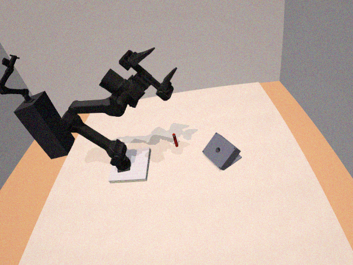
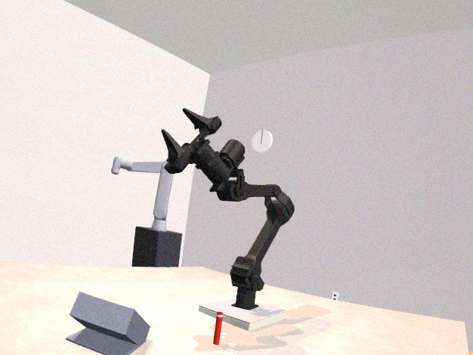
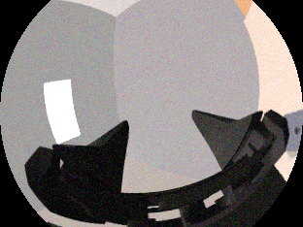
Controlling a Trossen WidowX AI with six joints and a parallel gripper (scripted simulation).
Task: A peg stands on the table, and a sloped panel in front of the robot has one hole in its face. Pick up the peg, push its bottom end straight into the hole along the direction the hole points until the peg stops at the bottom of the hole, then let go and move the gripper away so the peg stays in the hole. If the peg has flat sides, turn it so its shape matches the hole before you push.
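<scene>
Now: gripper tip 45 cm above the red peg, 18 cm to the right of it and 4 cm past it. Round my gripper tip: grey sloped panel (47 cm below, 14 cm ahead, 4 cm to the left).
</scene>
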